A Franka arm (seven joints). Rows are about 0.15 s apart.
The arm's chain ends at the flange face. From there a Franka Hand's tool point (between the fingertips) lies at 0.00 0.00 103.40 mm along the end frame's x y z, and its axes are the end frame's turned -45 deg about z.
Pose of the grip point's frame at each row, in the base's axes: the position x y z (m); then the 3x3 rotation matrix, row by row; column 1 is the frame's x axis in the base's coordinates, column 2 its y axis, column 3 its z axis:
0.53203 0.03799 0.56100; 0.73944 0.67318 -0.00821; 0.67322 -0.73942 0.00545; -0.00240 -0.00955 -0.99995
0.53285 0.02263 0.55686; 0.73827 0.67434 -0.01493; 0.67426 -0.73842 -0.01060; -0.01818 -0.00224 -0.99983
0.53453 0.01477 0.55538; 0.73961 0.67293 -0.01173; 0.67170 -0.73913 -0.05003; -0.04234 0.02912 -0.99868
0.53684 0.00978 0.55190; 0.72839 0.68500 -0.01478; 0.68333 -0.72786 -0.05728; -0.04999 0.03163 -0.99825
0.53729 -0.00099 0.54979; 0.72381 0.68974 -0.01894; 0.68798 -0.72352 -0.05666; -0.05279 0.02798 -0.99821
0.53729 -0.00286 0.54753; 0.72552 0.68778 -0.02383; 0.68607 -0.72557 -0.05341; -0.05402 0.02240 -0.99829
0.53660 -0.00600 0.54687; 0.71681 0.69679 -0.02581; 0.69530 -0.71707 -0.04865; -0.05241 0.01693 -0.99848
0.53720 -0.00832 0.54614; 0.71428 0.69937 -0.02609; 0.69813 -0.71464 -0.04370; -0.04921 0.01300 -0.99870
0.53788 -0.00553 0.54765; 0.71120 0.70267 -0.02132; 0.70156 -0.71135 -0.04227; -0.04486 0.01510 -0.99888
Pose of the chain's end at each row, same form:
0.53288 0.03743 0.66439; 0.99887 -0.04685 -0.00821; -0.04681 -0.99889 0.00545; -0.00845 -0.00506 -0.99995
0.53439 0.02373 0.66024; 0.99887 -0.04521 -0.01493; -0.04537 -0.99892 -0.01060; -0.01444 0.01127 -0.99983
0.53574 0.01994 0.65864; 0.99882 -0.04715 -0.01173; -0.04768 -0.99761 -0.05003; -0.00935 0.05053 -0.99868
0.53837 0.01570 0.65512; 0.99942 -0.03068 -0.01478; -0.03149 -0.99786 -0.05728; -0.01298 0.05771 -0.99825
0.53925 0.00487 0.65300; 0.99953 -0.02409 -0.01894; -0.02513 -0.99808 -0.05666; -0.01754 0.05711 -0.99821
0.53975 0.00266 0.65075; 0.99935 -0.02669 -0.02383; -0.02793 -0.99818 -0.05341; -0.02236 0.05404 -0.99829
0.53927 -0.00097 0.65011; 0.99957 -0.01416 -0.02581; -0.01539 -0.99870 -0.04865; -0.02509 0.04903 -0.99848
0.53990 -0.00380 0.64941; 0.99960 -0.01054 -0.02609; -0.01167 -0.99898 -0.04370; -0.02560 0.04399 -0.99870
0.54008 -0.00116 0.65093; 0.99976 -0.00603 -0.02132; -0.00692 -0.99908 -0.04227; -0.02104 0.04240 -0.99888

